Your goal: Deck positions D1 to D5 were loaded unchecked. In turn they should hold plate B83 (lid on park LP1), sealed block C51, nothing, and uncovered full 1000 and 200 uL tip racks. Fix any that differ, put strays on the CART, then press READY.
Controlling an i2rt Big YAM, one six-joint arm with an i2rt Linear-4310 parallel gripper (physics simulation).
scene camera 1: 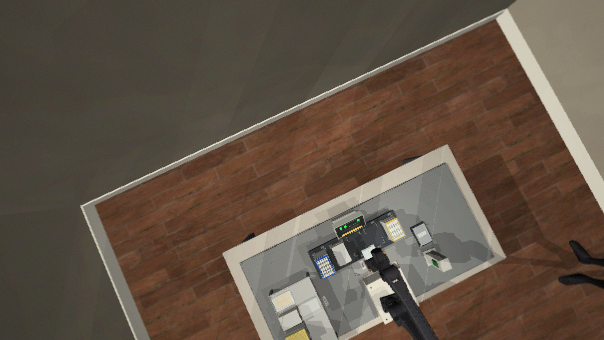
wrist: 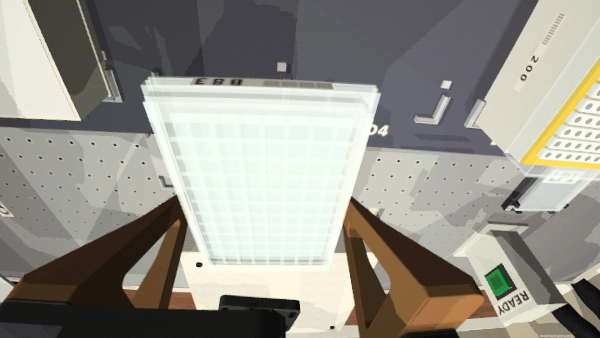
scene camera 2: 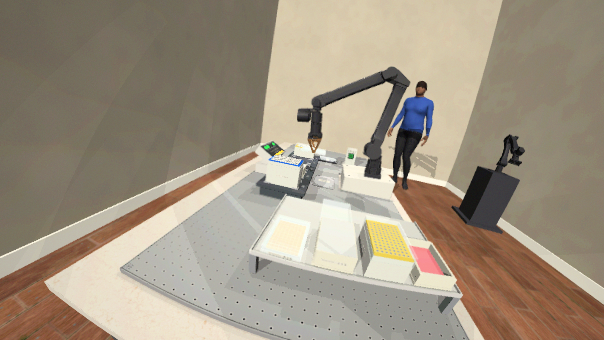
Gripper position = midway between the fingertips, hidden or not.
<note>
My gripper (wrist: 267, 202) holds a clear well plate (wrist: 264, 169); nothing else touches it. I also see a pink trough (scene camera 2: 430, 271) and an READY button box (wrist: 497, 280).
The wrist view does not show the pink trough: it is out of frame.
</note>
